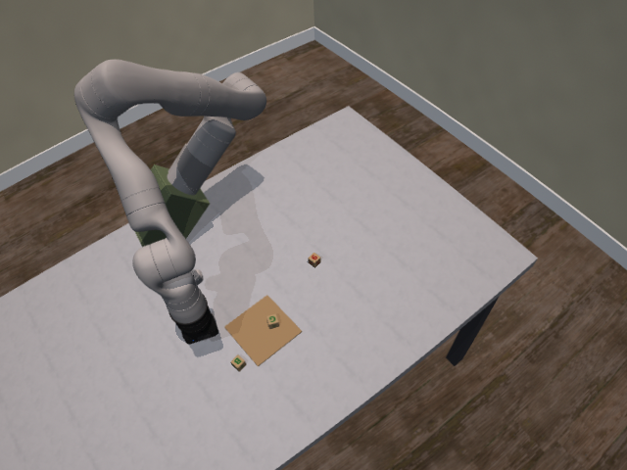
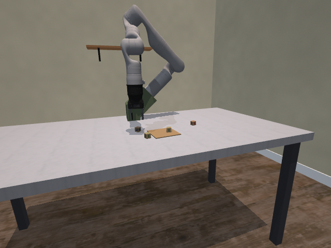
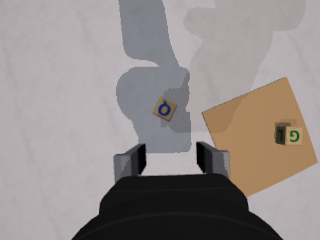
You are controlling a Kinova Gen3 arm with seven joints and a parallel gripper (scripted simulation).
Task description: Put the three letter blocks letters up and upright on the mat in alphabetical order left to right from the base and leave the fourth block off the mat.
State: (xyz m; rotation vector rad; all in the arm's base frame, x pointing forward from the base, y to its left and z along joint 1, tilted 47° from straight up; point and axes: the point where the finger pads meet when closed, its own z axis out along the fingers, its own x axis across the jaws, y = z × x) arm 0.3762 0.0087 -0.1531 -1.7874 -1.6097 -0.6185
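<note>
Right now my hand is 130 mm to the right of the tan mat, 100 mm above it and 20 mm short of it.
</note>
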